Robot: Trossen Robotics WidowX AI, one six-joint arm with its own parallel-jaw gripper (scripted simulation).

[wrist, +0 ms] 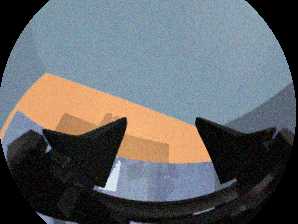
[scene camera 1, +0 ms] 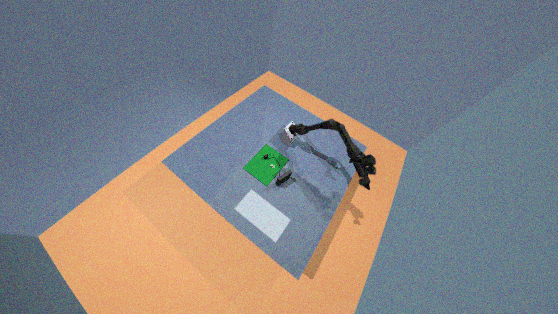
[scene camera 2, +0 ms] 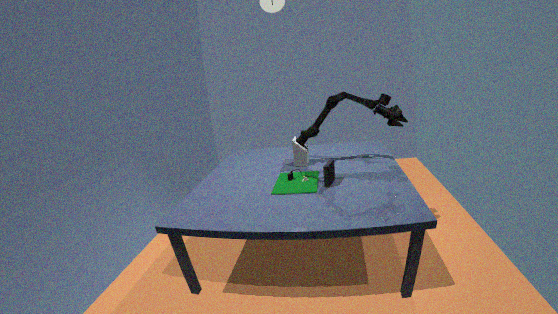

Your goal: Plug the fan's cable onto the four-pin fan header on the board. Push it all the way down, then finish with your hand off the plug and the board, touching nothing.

My gripper (wrist: pixel 162 120) is open and holds nothing. Also in view: a green board (scene camera 1: pixel 258 167).
The green board also shows in scene camera 2 (scene camera 2: pixel 283 186).
